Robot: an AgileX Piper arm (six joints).
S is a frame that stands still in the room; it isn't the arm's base.
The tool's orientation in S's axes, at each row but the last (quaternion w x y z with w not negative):
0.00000 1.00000 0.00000 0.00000
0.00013 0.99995 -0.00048 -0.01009
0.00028 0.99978 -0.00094 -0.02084
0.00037 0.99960 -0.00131 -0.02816
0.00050 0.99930 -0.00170 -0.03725
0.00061 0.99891 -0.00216 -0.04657
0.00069 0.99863 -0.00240 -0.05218
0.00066 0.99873 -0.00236 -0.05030
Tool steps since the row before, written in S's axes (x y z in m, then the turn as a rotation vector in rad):
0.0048 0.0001 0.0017 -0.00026 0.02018 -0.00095
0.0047 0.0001 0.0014 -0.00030 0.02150 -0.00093
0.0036 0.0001 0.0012 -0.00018 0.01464 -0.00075
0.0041 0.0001 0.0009 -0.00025 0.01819 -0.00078
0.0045 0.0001 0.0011 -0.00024 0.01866 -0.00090
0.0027 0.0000 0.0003 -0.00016 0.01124 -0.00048
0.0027 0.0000 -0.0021 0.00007 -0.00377 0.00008
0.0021 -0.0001 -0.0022 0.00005 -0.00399 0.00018
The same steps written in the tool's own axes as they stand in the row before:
0.0048 -0.0001 -0.0017 -0.00026 -0.02018 0.00095
0.0047 -0.0001 -0.0015 -0.00030 -0.02150 0.00093
0.0035 -0.0001 -0.0013 -0.00018 -0.01464 0.00075
0.0040 -0.0001 -0.0011 -0.00025 -0.01819 0.00078
0.0044 -0.0001 -0.0014 -0.00024 -0.01866 0.00090
0.0027 0.0000 -0.0005 -0.00016 -0.01124 0.00048
0.0029 0.0000 0.0018 0.00008 0.00377 -0.00008
0.0023 0.0001 0.0020 0.00005 0.00399 -0.00018

